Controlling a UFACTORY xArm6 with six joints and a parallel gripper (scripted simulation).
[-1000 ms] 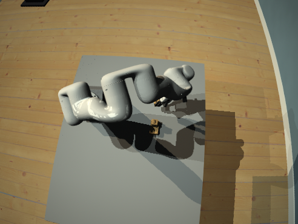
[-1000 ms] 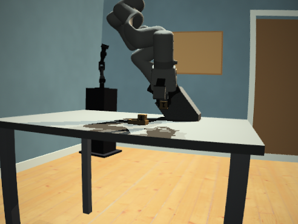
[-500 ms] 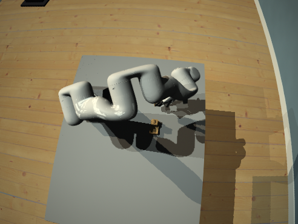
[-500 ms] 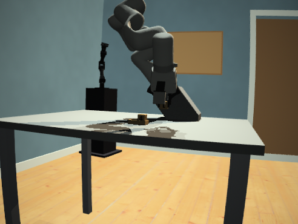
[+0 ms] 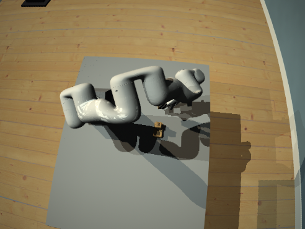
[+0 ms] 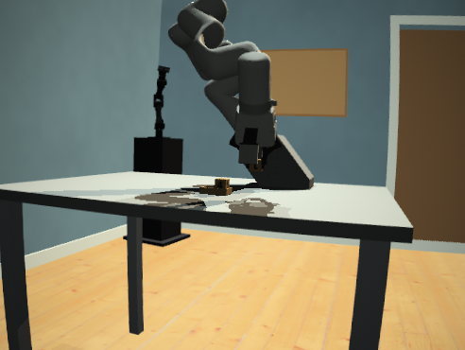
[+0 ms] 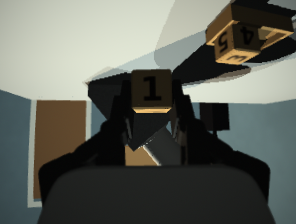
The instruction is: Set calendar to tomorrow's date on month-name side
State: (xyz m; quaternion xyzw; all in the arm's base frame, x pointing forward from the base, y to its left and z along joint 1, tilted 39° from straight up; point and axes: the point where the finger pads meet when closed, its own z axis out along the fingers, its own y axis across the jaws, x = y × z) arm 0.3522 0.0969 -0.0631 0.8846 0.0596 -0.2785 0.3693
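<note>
Right now the wooden calendar tray is 110 mm to the right of my hand and 90 mm below it. Round my hand: wooden number cube (10 mm behind, 20 mm below).
</note>
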